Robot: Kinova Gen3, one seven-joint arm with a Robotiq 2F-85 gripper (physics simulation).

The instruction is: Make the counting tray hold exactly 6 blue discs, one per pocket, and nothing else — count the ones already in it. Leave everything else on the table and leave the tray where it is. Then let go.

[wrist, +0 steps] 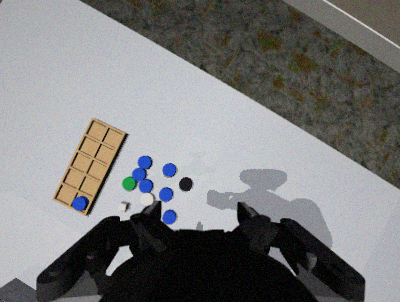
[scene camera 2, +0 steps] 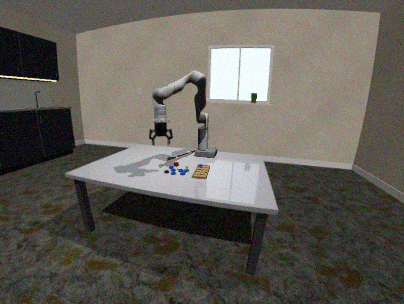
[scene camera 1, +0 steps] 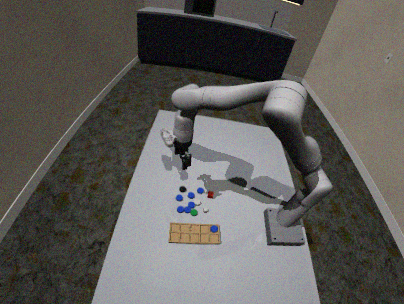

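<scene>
Wooden counting tray (scene camera 1: 183, 233) and (wrist: 101, 143). My gripper (wrist: 199, 209) open, holding nothing.
</scene>
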